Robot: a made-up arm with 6 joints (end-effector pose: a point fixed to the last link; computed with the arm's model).
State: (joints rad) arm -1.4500 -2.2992 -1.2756 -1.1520 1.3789 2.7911
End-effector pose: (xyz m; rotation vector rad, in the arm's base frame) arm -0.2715 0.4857 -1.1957 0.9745 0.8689 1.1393
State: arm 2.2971 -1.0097 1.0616 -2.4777 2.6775 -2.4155
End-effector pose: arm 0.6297 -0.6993 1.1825 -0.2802 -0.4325 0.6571
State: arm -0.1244 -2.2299 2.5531 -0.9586 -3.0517 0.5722
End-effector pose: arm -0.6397 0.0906 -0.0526 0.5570 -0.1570 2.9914
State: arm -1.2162 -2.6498 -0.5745 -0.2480 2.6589 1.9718
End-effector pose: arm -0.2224 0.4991 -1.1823 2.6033 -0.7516 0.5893
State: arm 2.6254 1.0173 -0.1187 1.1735 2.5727 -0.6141
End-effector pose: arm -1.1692 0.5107 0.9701 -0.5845 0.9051 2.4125
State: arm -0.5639 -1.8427 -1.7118 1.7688 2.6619 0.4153
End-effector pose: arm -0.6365 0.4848 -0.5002 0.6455 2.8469 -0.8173
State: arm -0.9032 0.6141 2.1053 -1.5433 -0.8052 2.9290
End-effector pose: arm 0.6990 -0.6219 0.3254 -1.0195 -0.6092 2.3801
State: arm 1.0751 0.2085 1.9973 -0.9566 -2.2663 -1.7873
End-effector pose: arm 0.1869 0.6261 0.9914 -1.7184 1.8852 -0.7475
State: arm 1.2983 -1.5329 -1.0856 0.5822 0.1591 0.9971
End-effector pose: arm -0.4554 -1.4695 -0.5126 -0.6630 -0.3823 -1.7979
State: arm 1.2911 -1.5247 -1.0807 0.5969 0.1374 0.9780
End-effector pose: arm -0.4654 -1.4728 -0.5005 -0.6526 -0.3837 -1.8001
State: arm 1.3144 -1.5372 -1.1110 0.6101 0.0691 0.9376
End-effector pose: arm -0.4132 -1.4450 -0.5412 -0.5311 -0.3442 -1.7624
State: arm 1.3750 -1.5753 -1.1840 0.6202 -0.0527 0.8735
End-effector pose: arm -0.2907 -1.3653 -0.6345 -0.2843 -0.2584 -1.6656
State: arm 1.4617 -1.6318 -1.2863 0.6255 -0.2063 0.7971
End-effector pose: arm -0.1364 -1.2253 -0.7396 0.0318 -0.1424 -1.5158
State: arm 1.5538 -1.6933 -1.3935 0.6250 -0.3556 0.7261
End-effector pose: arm -0.0038 -1.0528 -0.8148 0.3375 -0.0201 -1.3505
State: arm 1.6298 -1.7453 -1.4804 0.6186 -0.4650 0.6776
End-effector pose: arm 0.0781 -0.9019 -0.8508 0.5650 0.0847 -1.2172
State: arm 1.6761 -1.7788 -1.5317 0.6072 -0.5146 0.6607
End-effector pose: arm 0.1141 -0.8102 -0.8647 0.6816 0.1550 -1.1430
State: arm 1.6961 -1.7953 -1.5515 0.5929 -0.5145 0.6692
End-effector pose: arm 0.1241 -0.7731 -0.8730 0.7075 0.1916 -1.1184
